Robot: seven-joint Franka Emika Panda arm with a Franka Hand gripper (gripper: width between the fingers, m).
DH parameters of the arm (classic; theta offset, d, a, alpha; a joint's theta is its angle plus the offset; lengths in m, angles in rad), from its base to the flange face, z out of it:
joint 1: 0 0.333 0 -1.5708
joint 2: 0 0 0 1.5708
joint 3: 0 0.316 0.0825 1.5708
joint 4: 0 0 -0.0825 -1.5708
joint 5: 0 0.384 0 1.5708
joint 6: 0 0 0.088 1.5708
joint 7: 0 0.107 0 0
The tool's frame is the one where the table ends.
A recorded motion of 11 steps. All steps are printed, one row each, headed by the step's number.
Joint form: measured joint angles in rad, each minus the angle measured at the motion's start. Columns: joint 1, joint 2, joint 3, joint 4, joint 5, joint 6, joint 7.
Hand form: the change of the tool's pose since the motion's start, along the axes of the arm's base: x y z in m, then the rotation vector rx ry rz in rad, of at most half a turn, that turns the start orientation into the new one. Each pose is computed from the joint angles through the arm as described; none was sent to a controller.
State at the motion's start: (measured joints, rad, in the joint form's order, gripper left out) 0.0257 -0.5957 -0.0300 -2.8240 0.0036 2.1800 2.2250
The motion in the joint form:
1: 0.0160 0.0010 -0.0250 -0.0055 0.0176 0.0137 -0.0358
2: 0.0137 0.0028 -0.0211 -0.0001 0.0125 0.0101 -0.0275
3: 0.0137 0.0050 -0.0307 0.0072 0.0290 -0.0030 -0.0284
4: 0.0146 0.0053 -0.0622 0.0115 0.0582 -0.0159 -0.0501
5: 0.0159 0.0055 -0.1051 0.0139 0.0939 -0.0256 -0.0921
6: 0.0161 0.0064 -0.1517 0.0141 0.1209 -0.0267 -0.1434
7: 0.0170 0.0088 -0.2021 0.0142 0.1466 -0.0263 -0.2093
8: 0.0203 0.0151 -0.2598 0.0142 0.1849 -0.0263 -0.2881
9: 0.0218 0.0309 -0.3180 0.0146 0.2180 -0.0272 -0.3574
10: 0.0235 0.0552 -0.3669 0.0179 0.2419 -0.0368 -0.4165
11: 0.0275 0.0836 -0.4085 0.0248 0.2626 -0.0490 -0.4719
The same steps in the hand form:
1: 0.0000 -0.0013 -0.0017 0.0294 -0.0077 0.0199
2: 0.0012 -0.0011 -0.0002 0.0228 -0.0075 0.0157
3: 0.0018 -0.0033 0.0011 0.0414 0.0005 -0.0012
4: 0.0015 -0.0110 0.0015 0.0838 0.0081 -0.0219
5: 0.0007 -0.0215 0.0012 0.1392 0.0108 -0.0351
6: -0.0002 -0.0337 0.0001 0.1895 0.0043 -0.0388
7: -0.0015 -0.0469 -0.0019 0.2407 -0.0072 -0.0302
8: -0.0033 -0.0608 -0.0057 0.3049 -0.0223 -0.0215
9: -0.0057 -0.0755 -0.0129 0.3630 -0.0307 -0.0238
10: -0.0084 -0.0876 -0.0219 0.4095 -0.0247 -0.0237
11: -0.0102 -0.0973 -0.0307 0.4489 -0.0160 -0.0183

